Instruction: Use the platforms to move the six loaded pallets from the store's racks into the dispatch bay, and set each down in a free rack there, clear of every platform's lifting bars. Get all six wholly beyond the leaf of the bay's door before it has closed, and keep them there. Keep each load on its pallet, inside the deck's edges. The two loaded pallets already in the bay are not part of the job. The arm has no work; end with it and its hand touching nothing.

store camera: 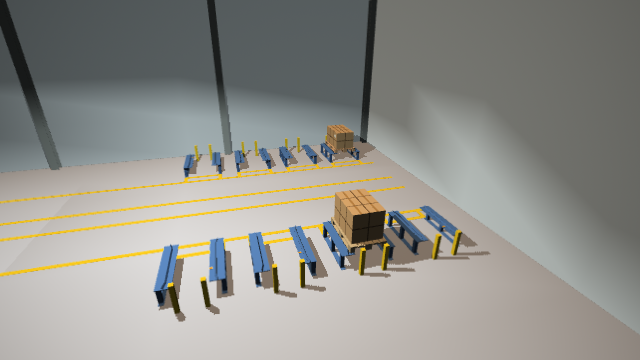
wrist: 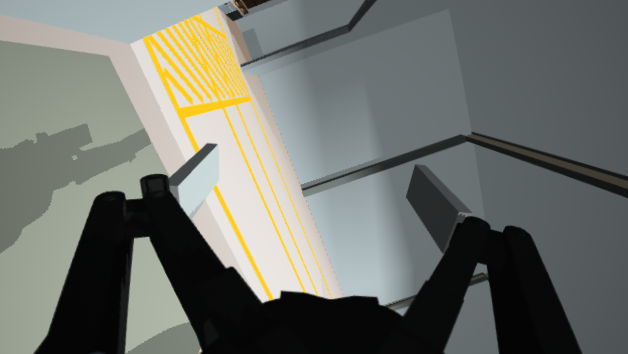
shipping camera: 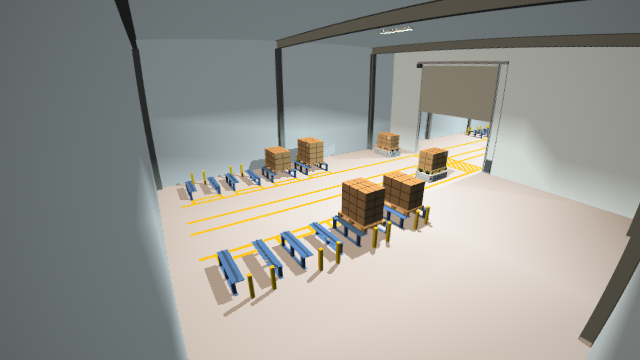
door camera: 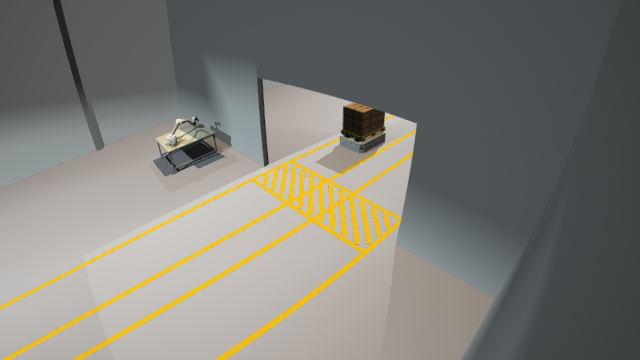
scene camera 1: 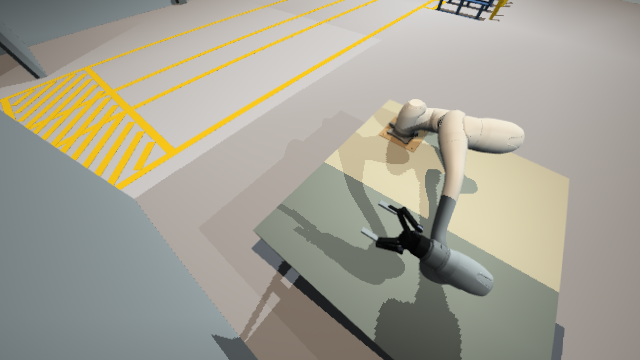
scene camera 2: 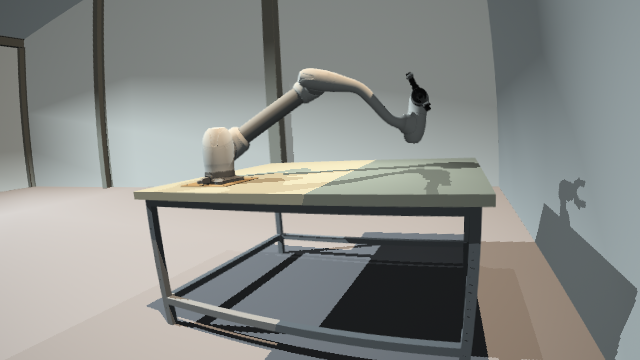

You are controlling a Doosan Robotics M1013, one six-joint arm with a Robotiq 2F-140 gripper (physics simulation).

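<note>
In the shipping camera view, one loaded pallet rides a grey platform near the far wall. Another loaded pallet rides a platform inside the bay, near the door. Four loaded pallets stand in bay racks. In the store camera view, two loaded pallets stand in racks. The door leaf hangs partly lowered. My gripper is open and empty, above the table.
Empty blue racks stand in rows in bay and store, with yellow posts behind them. Yellow hatching marks the doorway floor. The arm's table stands beside the doorway.
</note>
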